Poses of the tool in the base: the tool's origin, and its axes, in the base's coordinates. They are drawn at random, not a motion.
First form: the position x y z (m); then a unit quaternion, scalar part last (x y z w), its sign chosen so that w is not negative.
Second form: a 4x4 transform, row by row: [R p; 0 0 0 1], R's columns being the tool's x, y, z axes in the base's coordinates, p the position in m. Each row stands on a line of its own. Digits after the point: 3 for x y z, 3 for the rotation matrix.
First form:
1: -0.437, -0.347, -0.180, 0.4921, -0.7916, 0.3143, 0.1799
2: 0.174, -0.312, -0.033, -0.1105, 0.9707, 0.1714, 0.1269
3: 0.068, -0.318, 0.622, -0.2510, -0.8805, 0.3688, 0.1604
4: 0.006, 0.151, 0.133, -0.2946, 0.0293, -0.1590, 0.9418
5: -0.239, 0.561, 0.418, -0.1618, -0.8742, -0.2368, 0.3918
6: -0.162, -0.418, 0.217, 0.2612, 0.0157, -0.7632, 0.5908
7: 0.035, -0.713, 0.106, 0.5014, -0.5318, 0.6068, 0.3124
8: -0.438, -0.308, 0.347, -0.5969, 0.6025, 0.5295, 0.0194
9: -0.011, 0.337, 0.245, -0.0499, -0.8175, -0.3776, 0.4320
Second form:
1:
-0.451, -0.892, 0.025, -0.437
-0.666, 0.318, -0.675, -0.347
0.594, -0.321, -0.738, -0.180
0, 0, 0, 1

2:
-0.943, -0.258, 0.208, 0.174
-0.171, 0.917, 0.361, -0.312
-0.284, 0.305, -0.909, -0.033
0, 0, 0, 1

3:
-0.823, 0.324, -0.468, 0.068
0.560, 0.602, -0.569, -0.318
0.097, -0.730, -0.677, 0.622
0, 0, 0, 1

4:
0.948, 0.282, 0.149, 0.006
-0.317, 0.776, 0.546, 0.151
0.038, -0.564, 0.825, 0.133
0, 0, 0, 1

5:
-0.641, 0.468, -0.608, -0.239
0.097, 0.835, 0.541, 0.561
0.762, 0.287, -0.581, 0.418
0, 0, 0, 1

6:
-0.165, 0.910, -0.380, -0.162
-0.894, -0.301, -0.333, -0.418
-0.417, 0.285, 0.863, 0.217
0, 0, 0, 1

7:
-0.302, -0.912, 0.276, 0.035
-0.154, -0.239, -0.959, -0.713
0.941, -0.332, -0.068, 0.106
0, 0, 0, 1

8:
-0.287, -0.740, -0.609, -0.438
-0.699, -0.273, 0.661, -0.308
-0.655, 0.615, -0.439, 0.347
0, 0, 0, 1

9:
-0.622, 0.408, -0.669, -0.011
-0.245, 0.710, 0.660, 0.337
0.744, 0.574, -0.342, 0.245
0, 0, 0, 1

